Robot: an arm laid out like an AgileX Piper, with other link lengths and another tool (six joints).
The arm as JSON. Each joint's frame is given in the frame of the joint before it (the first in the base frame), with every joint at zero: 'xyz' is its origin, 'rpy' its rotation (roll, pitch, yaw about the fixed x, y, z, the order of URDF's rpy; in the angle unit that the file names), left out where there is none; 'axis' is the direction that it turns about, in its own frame. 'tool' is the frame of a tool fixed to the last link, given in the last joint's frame.
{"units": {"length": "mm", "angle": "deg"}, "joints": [
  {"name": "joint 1", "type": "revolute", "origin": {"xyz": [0.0, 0.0, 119.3]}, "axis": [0.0, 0.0, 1.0]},
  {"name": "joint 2", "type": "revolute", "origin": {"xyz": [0.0, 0.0, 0.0], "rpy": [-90.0, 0.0, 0.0]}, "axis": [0.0, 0.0, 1.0]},
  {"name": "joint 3", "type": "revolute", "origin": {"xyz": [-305.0, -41.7, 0.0]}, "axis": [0.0, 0.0, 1.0]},
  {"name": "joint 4", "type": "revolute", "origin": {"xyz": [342.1, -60.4, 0.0], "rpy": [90.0, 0.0, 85.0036]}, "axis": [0.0, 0.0, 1.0]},
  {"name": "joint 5", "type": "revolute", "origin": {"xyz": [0.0, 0.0, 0.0], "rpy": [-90.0, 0.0, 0.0]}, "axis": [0.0, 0.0, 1.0]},
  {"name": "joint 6", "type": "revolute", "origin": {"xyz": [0.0, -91.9, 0.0], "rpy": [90.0, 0.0, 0.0]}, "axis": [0.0, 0.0, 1.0]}
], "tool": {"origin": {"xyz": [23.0, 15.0, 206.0], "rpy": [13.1, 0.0, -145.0]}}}
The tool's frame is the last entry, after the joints.
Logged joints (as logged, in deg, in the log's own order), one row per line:
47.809 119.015 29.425 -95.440 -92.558 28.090
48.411 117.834 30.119 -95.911 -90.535 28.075
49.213 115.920 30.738 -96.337 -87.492 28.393
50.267 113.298 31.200 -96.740 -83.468 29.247
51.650 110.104 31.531 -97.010 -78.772 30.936
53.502 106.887 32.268 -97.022 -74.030 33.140
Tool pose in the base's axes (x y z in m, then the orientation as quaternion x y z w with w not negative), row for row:
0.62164 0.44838 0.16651 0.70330 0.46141 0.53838 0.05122
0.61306 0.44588 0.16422 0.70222 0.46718 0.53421 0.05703
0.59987 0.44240 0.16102 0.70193 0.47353 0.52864 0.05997
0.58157 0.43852 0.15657 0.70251 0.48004 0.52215 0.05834
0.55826 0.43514 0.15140 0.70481 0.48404 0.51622 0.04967
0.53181 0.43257 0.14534 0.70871 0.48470 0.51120 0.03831
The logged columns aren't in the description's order. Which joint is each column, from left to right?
Columns, left to right: joint 1, joint 2, joint 5, joint 4, joint 3, joint 6.
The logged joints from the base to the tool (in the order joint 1, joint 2, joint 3, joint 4, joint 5, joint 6), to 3 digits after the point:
47.809 119.015 -92.558 -95.440 29.425 28.090
48.411 117.834 -90.535 -95.911 30.119 28.075
49.213 115.920 -87.492 -96.337 30.738 28.393
50.267 113.298 -83.468 -96.740 31.200 29.247
51.650 110.104 -78.772 -97.010 31.531 30.936
53.502 106.887 -74.030 -97.022 32.268 33.140

